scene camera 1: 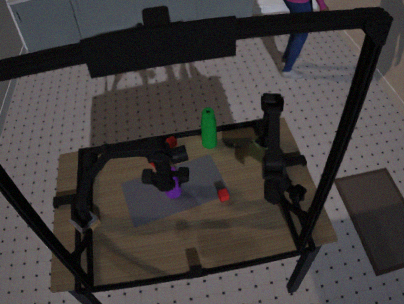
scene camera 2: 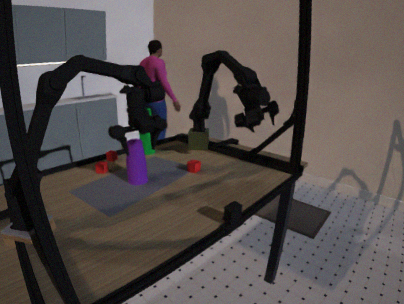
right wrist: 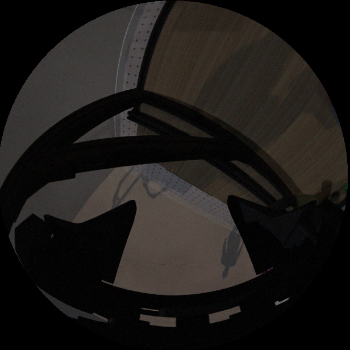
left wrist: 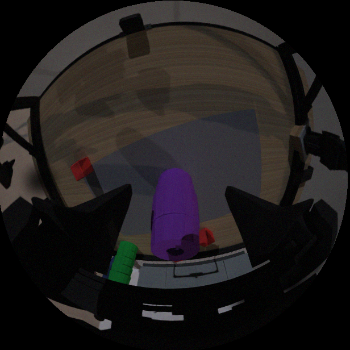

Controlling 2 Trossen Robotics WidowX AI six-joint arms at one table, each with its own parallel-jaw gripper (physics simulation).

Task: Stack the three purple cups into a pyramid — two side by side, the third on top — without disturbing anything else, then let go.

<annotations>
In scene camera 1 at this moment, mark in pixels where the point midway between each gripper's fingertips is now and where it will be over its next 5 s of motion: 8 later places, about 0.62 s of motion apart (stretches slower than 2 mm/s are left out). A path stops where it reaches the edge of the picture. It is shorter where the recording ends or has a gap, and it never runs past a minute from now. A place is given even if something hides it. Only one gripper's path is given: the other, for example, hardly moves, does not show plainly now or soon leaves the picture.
The left gripper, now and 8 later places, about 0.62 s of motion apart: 168, 186; 164, 188; 170, 189; 169, 188; 168, 181; 167, 176; 166, 172; 168, 173; 171, 178
</annotations>
